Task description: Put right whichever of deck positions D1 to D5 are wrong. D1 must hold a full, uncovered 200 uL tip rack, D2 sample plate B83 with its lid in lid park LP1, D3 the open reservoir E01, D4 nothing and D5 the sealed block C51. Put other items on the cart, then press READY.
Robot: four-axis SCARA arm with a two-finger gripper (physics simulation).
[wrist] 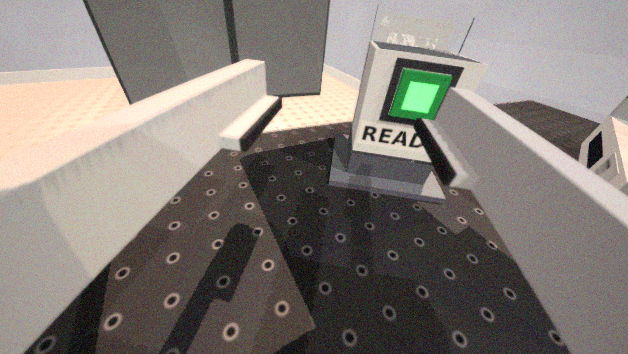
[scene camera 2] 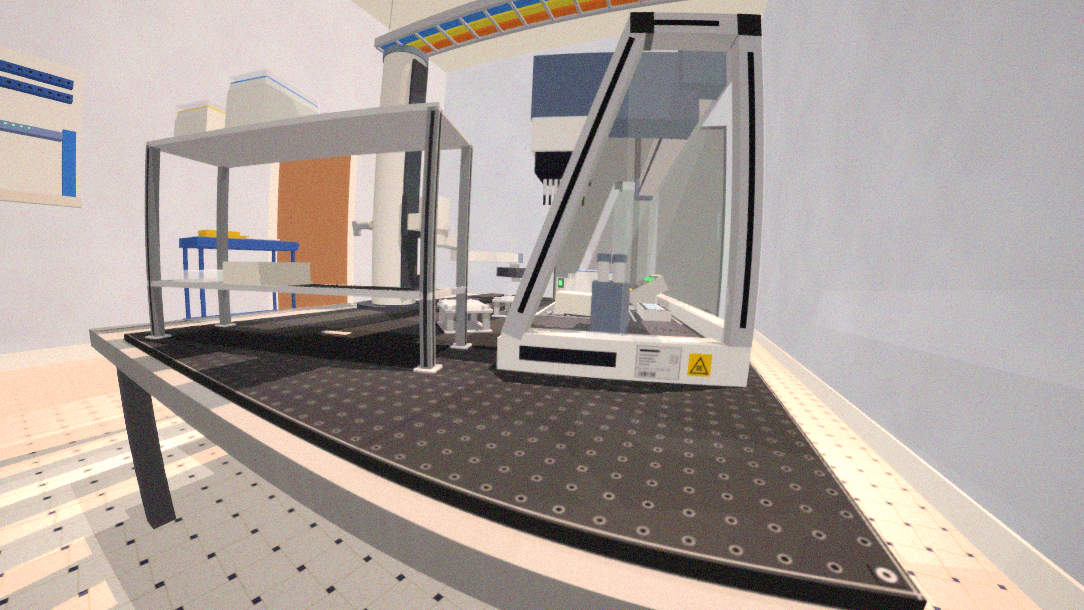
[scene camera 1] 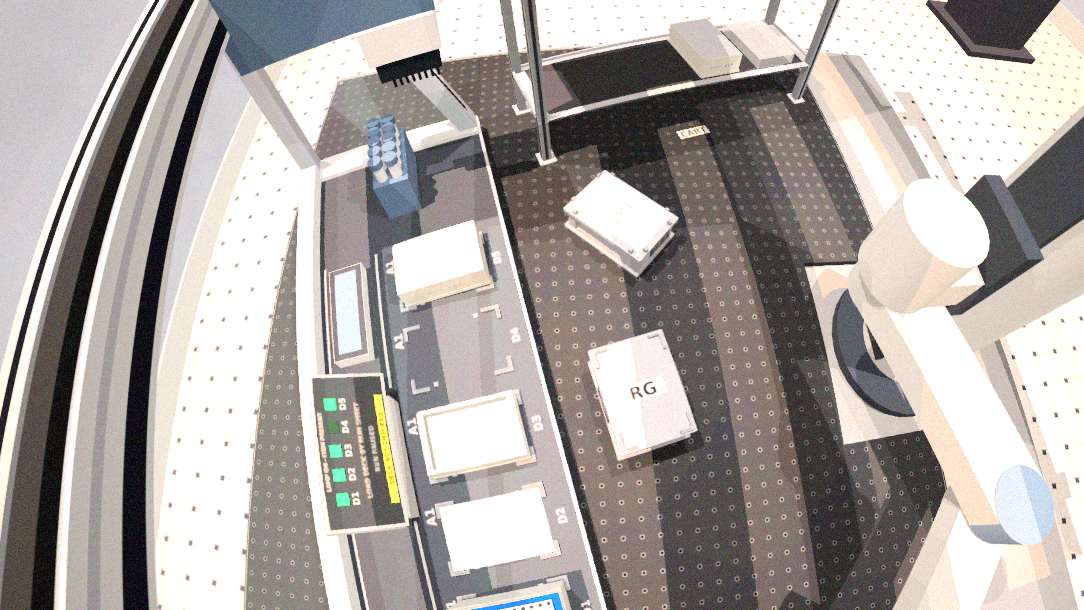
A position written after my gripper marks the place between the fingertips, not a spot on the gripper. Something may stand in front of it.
My gripper (wrist: 350,95) holds nothing. Further things: a cream trough (scene camera 1: 486,432) and an READY button box (wrist: 397,87).
The wrist view misses the cream trough: it is out of frame.
